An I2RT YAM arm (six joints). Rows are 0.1 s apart.
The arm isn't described. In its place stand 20 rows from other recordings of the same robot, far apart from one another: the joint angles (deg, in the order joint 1, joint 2, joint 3, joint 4, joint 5, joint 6), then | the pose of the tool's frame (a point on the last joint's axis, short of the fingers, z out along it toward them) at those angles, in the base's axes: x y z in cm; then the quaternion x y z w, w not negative.
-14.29, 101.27, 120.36, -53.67, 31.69, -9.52 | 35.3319 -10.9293 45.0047 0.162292 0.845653 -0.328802 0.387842
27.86, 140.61, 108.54, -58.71, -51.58, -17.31 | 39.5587 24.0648 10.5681 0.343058 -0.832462 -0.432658 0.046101
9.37, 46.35, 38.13, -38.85, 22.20, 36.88 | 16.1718 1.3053 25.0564 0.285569 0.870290 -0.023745 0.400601
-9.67, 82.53, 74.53, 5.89, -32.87, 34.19 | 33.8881 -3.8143 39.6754 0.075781 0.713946 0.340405 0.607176
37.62, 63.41, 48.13, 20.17, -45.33, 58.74 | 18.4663 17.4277 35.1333 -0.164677 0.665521 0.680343 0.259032
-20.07, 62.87, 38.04, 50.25, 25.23, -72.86 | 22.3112 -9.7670 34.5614 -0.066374 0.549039 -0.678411 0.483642
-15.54, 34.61, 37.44, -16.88, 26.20, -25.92 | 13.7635 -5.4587 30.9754 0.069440 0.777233 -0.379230 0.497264
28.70, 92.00, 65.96, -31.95, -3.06, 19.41 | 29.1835 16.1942 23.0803 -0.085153 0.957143 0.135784 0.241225
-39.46, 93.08, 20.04, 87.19, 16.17, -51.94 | 20.0576 -17.7948 18.6726 0.044141 0.616974 -0.619311 0.483579
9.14, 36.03, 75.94, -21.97, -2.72, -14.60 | 5.9132 1.1225 50.5745 -0.139739 0.571521 -0.024563 0.808229
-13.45, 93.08, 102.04, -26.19, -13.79, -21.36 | 36.2361 -7.7936 44.2385 -0.126170 0.792412 -0.083938 0.590863
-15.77, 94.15, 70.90, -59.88, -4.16, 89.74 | 29.0365 -7.9317 22.6505 0.792785 0.605470 0.064962 0.026033
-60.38, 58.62, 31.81, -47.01, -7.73, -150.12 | 8.2604 -13.5602 17.6987 -0.703614 0.693368 -0.153018 0.027453
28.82, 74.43, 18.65, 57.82, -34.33, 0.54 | 20.0476 13.3219 20.2650 -0.368014 0.591496 0.372481 0.613153
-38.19, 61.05, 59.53, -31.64, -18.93, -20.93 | 18.7013 -13.2417 33.9097 0.052794 0.869431 -0.105795 0.479697
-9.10, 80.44, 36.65, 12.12, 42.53, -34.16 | 27.2516 -6.8021 19.4979 -0.004012 0.832728 -0.461803 0.305427
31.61, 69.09, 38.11, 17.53, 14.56, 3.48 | 23.6500 13.5044 26.0219 -0.113105 0.774449 0.090375 0.615848
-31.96, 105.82, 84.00, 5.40, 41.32, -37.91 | 35.9459 -25.1971 30.3663 0.172124 0.759291 -0.552531 0.297590
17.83, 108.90, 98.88, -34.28, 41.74, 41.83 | 41.5831 10.8853 30.9490 0.314341 0.813486 -0.104307 0.478070
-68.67, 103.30, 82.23, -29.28, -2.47, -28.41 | 14.7229 -37.2822 25.3968 0.316816 0.885578 -0.240680 0.239692
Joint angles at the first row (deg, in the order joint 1, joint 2, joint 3, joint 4, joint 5, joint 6):
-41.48 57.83 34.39 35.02 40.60 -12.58
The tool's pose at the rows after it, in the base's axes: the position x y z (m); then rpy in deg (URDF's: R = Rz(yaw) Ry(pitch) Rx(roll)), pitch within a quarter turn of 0, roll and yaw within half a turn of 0:
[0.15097, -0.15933, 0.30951, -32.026, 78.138, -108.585]
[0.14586, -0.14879, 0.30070, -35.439, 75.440, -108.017]
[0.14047, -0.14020, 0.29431, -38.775, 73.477, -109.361]
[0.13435, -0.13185, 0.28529, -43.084, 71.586, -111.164]
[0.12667, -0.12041, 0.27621, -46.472, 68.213, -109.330]
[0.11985, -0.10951, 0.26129, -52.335, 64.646, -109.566]
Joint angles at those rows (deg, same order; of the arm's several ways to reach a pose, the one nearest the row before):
-41.33 55.04 31.66 35.52 34.07 -13.23
-40.62 52.10 27.84 37.99 30.34 -15.60
-40.02 49.30 25.05 38.88 28.58 -17.64
-39.69 46.16 21.93 39.12 26.11 -19.48
-39.45 41.50 18.26 39.08 20.56 -21.85
-39.23 36.80 13.99 38.51 14.69 -24.64

